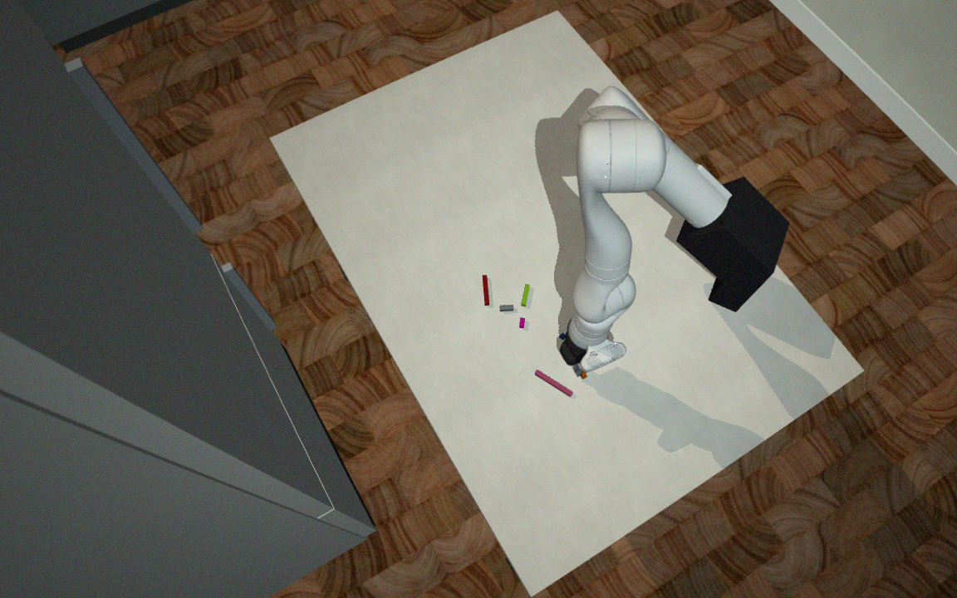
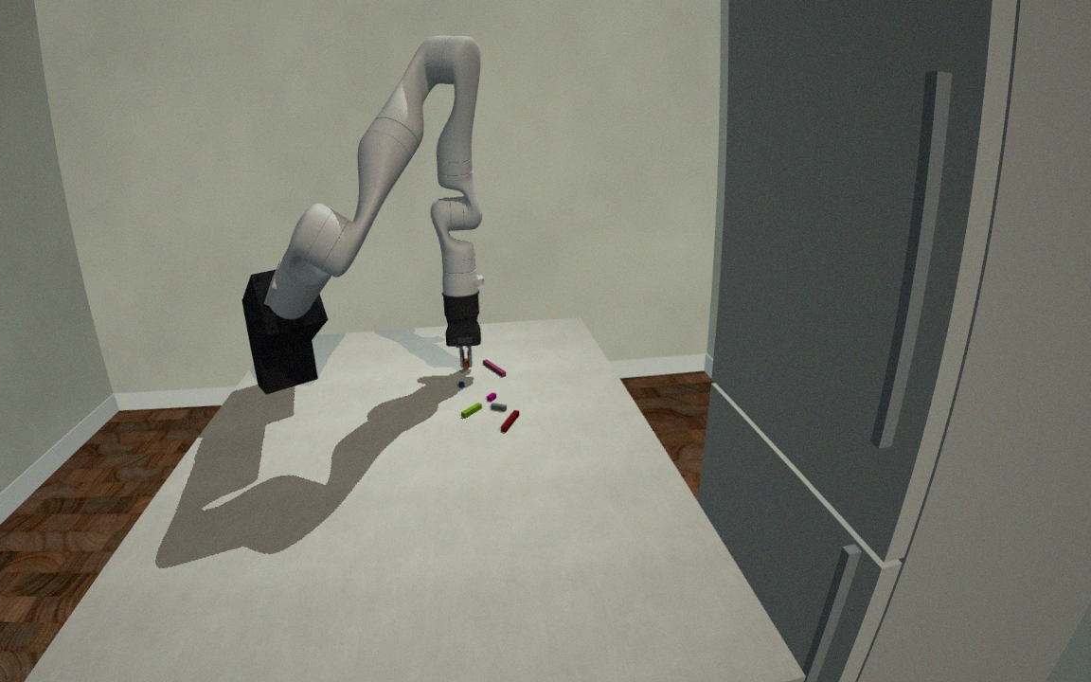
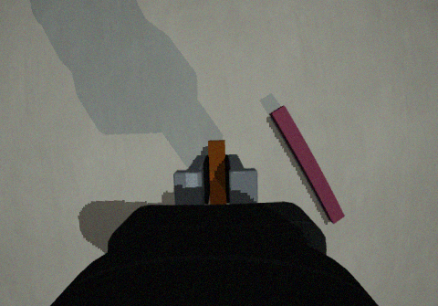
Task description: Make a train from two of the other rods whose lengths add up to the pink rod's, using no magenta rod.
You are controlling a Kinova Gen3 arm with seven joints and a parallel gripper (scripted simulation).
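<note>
Right now my hand is 60 mm short of the pink rod, 30 mm above it and 20 mm to the left of it. From my hand the other things lie so: blue rod (80 mm to the right, 30 mm below, 30 mm behind); then orange rod (10 mm below); then magenta rod (160 mm to the right, 30 mm below, 10 mm ahead).
</note>
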